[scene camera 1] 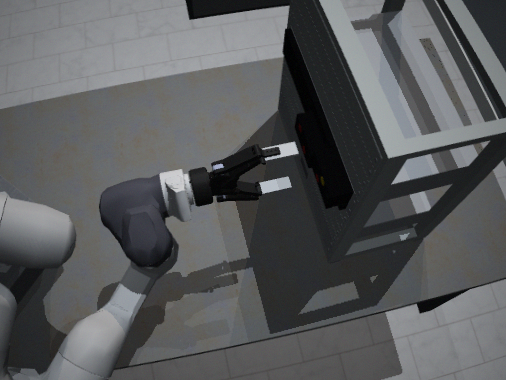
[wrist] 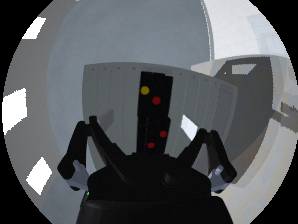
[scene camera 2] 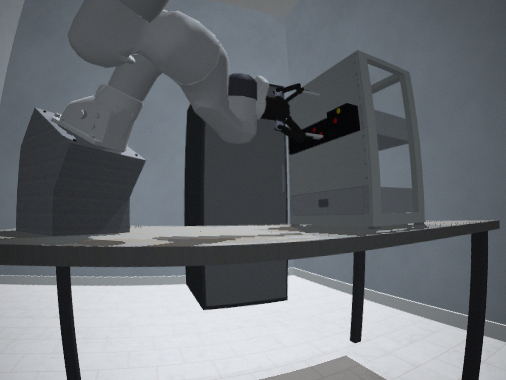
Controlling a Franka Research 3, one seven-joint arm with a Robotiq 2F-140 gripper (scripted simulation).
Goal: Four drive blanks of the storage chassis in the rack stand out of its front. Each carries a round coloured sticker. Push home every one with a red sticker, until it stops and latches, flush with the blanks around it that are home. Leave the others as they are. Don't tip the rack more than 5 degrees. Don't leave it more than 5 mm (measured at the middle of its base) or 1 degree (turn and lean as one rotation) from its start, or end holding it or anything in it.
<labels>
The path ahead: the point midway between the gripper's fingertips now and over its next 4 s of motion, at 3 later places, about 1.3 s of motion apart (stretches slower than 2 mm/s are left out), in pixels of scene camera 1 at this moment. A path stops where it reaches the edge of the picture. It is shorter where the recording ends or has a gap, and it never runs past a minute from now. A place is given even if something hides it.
The gripper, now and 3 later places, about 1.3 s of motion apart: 293, 166; 290, 154; 297, 144; 302, 144
</labels>
